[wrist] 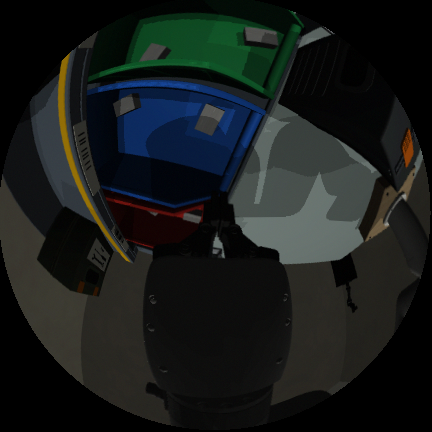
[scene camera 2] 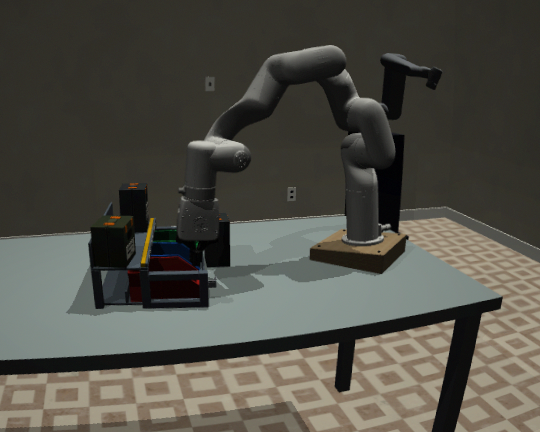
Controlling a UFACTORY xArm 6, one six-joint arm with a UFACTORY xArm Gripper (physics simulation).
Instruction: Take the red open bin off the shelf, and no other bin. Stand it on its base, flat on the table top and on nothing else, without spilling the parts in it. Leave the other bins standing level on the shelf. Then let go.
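Places are measured from the arm's base along level axes (x ahead, y down, z left), in centimetres.
Where they show: gripper, between the fingertips: (wrist: pixel 217 200) (scene camera 2: pixel 195 264); arm's base, origin of its link: (wrist: pixel 394 208) (scene camera 2: pixel 362 240).
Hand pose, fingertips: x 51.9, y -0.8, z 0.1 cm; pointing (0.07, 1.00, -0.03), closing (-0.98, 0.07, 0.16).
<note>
Each offset is from my fingertips to the centre of the thing. "pt": to the spot under its first point.
The red open bin @[dx +9.2, dy +1.1, dz +3.2 cm] (scene camera 2: pixel 172 290) (wrist: pixel 160 229) sits in the low shelf @[pt dx +15.7, dy +0.9, dz +9.0 cm] (scene camera 2: pixel 145 290), at the end nearest scene camera 2. In the wrist view small grey parts @[pt dx +4.6, dy +3.1, dz +6.5 cm] (wrist: pixel 192 216) show inside it; its front end is hidden by the fingers. The blue bin @[dx +5.4, dy +1.1, dz -7.5 cm] (scene camera 2: pixel 166 248) (wrist: pixel 167 135) and the green bin @[dx +1.4, dy +1.1, dz -18.1 cm] (scene camera 2: pixel 166 234) (wrist: pixel 200 42) stand beside it in a row, with grey parts in them. My gripper (scene camera 2: pixel 199 262) (wrist: pixel 217 200) points down at the open front side of the shelf, by the red bin's front end. Its fingers are shut together, with nothing seen between them.
A dark box @[dx +20.8, dy -9.5, dz +1.8 cm] (scene camera 2: pixel 111 245) (wrist: pixel 70 250) stands on the shelf's upper deck behind the yellow strip @[dx +9.7, dy -5.2, dz -9.0 cm] (scene camera 2: pixel 148 242) (wrist: pixel 65 115), with another dark box @[dx +10.1, dy -10.8, dz -21.7 cm] (scene camera 2: pixel 133 206) farther along. A third black box @[dx -11.3, dy -1.1, dz -13.7 cm] (scene camera 2: pixel 221 245) (wrist: pixel 345 80) stands on the table in front of the shelf's far end.
</note>
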